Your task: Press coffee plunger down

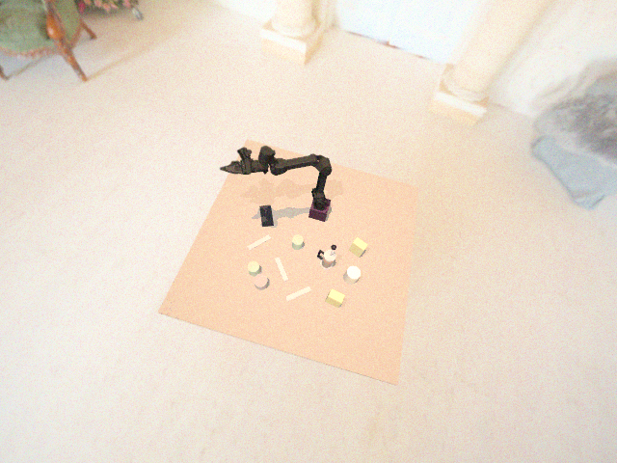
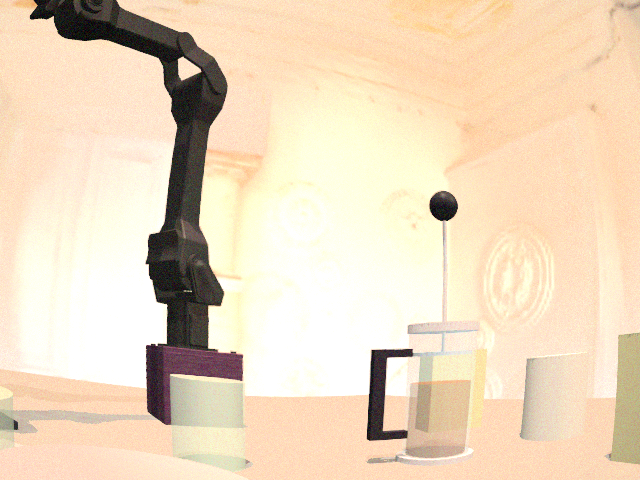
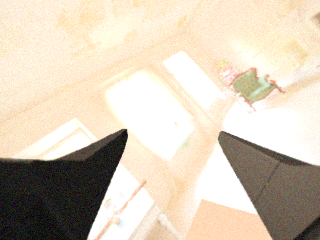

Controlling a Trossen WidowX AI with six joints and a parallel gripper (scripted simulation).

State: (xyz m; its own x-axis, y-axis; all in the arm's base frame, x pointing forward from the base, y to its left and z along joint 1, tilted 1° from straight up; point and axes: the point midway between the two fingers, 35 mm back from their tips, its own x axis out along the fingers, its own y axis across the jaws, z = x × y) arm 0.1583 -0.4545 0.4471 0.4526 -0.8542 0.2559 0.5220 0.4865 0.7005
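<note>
My gripper tip is now 17 cm short of the coffee press, 54 cm to the right of it and 44 cm above it. Round my gripper tip: white cylinder (25 cm ahead, 70 cm to the left, 52 cm below); then black slab (11 cm behind, 16 cm to the left, 56 cm below).
</note>
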